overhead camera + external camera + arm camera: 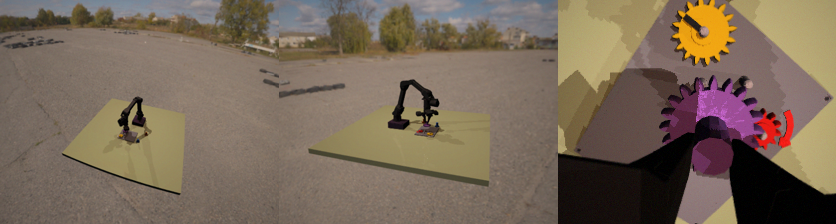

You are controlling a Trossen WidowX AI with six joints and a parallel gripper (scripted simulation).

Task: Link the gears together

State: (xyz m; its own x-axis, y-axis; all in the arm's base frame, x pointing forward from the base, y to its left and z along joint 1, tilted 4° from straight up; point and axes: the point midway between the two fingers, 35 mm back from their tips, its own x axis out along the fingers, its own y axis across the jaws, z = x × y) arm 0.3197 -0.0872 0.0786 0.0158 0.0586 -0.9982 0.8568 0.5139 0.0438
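Now: gripper tip 80 mm above the red gear, 50 mm past it and 10 mm to the left of it. The rest, counted from my gripper tip: blue gear 180 mm to the left, 80 mm below, 50 mm ahead; then purple gear 10 mm below; then yellow gear 80 mm below, 40 mm to the right, 40 mm ahead.
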